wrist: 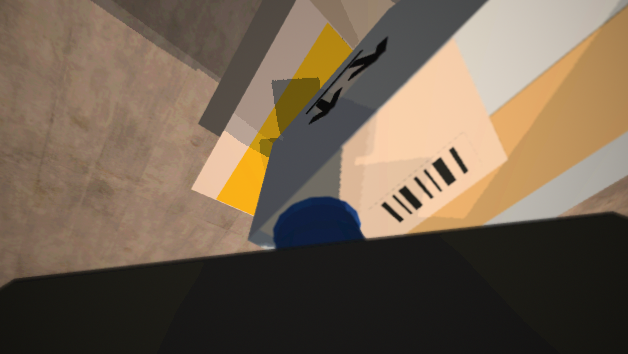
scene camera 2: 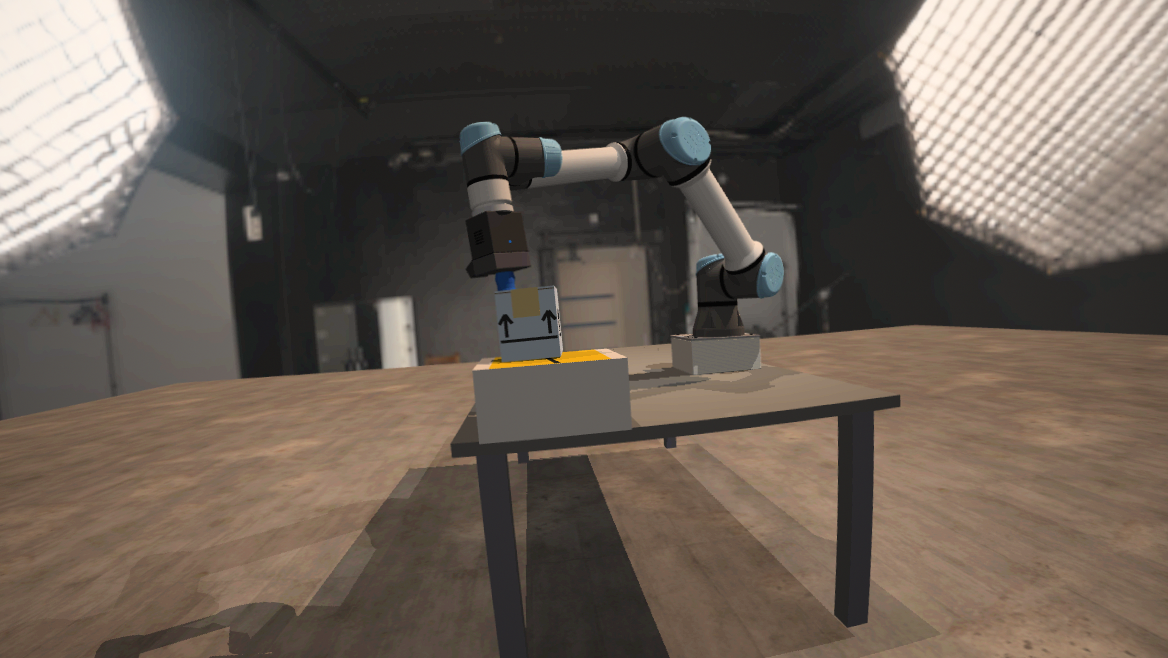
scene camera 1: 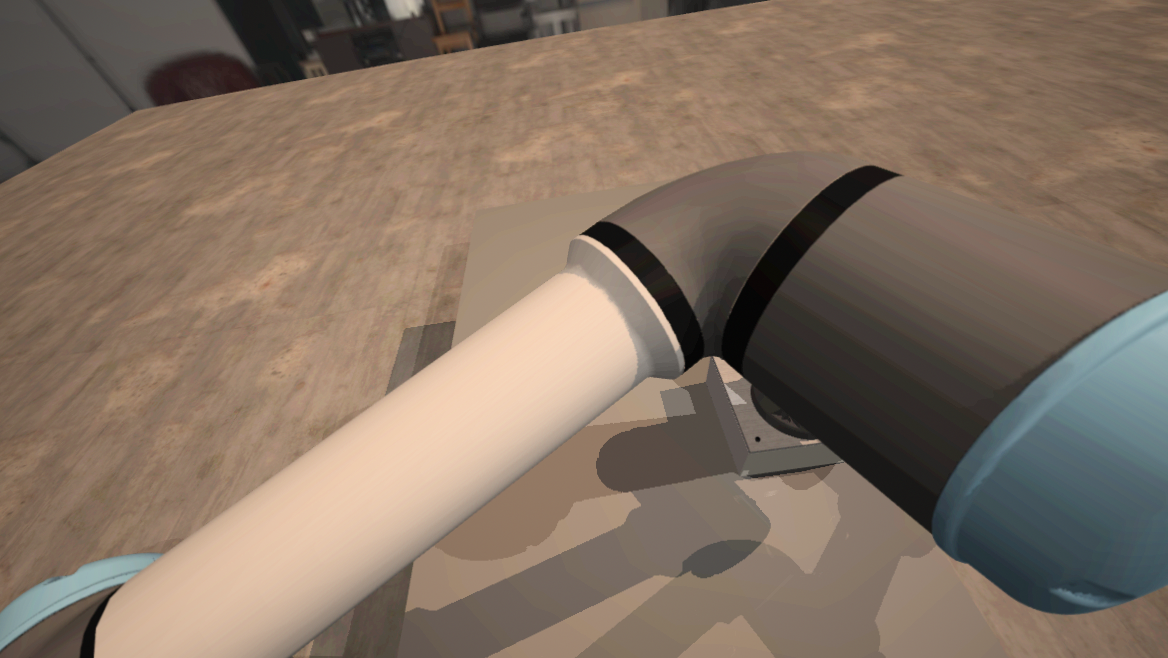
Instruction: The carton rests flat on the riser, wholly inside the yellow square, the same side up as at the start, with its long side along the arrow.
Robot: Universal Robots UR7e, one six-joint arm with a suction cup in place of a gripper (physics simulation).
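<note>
The white carton (scene camera 2: 528,323) (wrist: 421,127) has up-arrows on its side and a tan label with a barcode on top. It stands upright over the yellow square (scene camera 2: 589,357) (wrist: 245,180) on the white riser (scene camera 2: 550,398) (wrist: 218,169). Its lower edge is level with the riser's top, near the left end; I cannot tell whether it touches. My blue suction cup (scene camera 2: 505,281) (wrist: 316,222) sits on the carton's top near one edge and holds it. In the scene camera 1 view the arm hides the carton and the riser.
The riser stands at the front left of a grey table (scene camera 2: 776,398) (scene camera 1: 523,236) with dark legs. The arm's grey base block (scene camera 2: 715,353) (scene camera 1: 759,441) is at the table's back. The arm's elbow and forearm (scene camera 1: 408,458) fill the scene camera 1 view.
</note>
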